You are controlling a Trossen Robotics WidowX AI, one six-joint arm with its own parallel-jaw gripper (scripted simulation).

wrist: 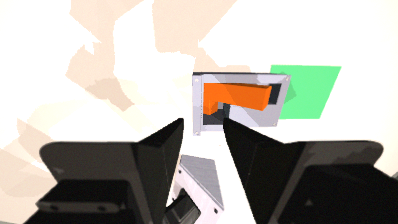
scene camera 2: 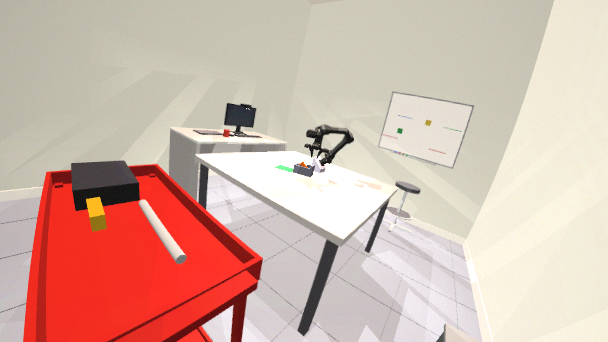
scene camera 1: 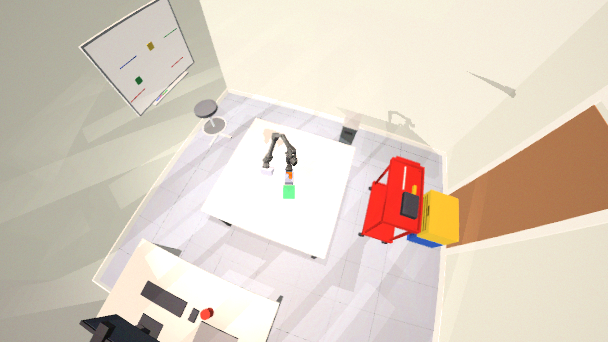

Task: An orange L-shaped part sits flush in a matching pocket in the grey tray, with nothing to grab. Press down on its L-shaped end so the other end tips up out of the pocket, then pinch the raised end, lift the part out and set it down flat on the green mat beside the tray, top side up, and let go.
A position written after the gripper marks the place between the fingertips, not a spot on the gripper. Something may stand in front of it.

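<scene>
The gripper [wrist: 203, 122] is visible, an orange L-shaped part [wrist: 253, 96] can be seen as well, and so can a green mat [wrist: 310, 86].
</scene>
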